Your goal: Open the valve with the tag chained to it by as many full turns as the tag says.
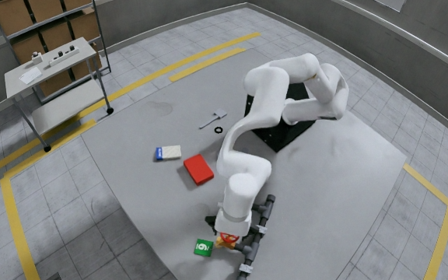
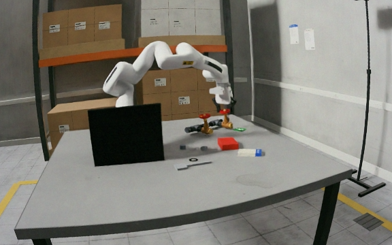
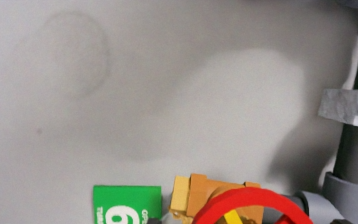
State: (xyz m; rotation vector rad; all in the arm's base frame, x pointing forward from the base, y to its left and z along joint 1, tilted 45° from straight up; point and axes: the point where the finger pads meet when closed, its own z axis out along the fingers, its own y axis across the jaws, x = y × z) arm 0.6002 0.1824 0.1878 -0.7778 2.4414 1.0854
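The green tag lies 110 mm below my hand, 70 mm ahead of it and 30 mm to the right of it. The rest, counted from my hand: grey nut (320 mm to the right, 230 mm behind, 110 mm below); white-and-blue box (470 mm to the right, 110 mm below, 50 mm behind); red block (320 mm to the right, 110 mm behind, 100 mm below).
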